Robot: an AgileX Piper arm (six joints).
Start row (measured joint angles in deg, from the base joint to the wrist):
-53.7 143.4 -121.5 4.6 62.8 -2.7
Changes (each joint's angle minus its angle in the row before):
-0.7 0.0 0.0 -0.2 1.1 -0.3
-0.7 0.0 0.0 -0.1 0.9 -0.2
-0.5 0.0 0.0 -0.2 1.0 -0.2
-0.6 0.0 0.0 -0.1 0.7 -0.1
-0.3 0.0 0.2 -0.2 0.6 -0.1
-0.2 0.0 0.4 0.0 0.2 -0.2
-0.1 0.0 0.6 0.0 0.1 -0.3
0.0 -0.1 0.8 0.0 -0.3 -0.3
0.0 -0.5 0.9 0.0 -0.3 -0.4
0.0 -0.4 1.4 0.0 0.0 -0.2
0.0 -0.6 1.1 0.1 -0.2 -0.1
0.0 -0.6 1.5 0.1 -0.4 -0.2
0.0 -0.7 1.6 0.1 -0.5 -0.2
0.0 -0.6 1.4 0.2 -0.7 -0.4
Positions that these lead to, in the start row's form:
-54.4 143.4 -121.5 4.4 63.9 -3.0
-55.1 143.4 -121.5 4.3 64.8 -3.2
-55.6 143.4 -121.5 4.1 65.8 -3.4
-56.2 143.4 -121.5 4.0 66.5 -3.5
-56.5 143.4 -121.3 3.8 67.1 -3.6
-56.7 143.4 -120.9 3.8 67.3 -3.8
-56.8 143.4 -120.3 3.8 67.4 -4.1
-56.8 143.3 -119.5 3.8 67.1 -4.4
-56.8 142.8 -118.6 3.8 66.8 -4.8
-56.8 142.4 -117.2 3.8 66.8 -5.0
-56.8 141.8 -116.1 3.9 66.6 -5.1
-56.8 141.2 -114.6 4.0 66.2 -5.3
-56.8 140.5 -113.0 4.1 65.7 -5.5
-56.8 139.9 -111.6 4.3 65.0 -5.9

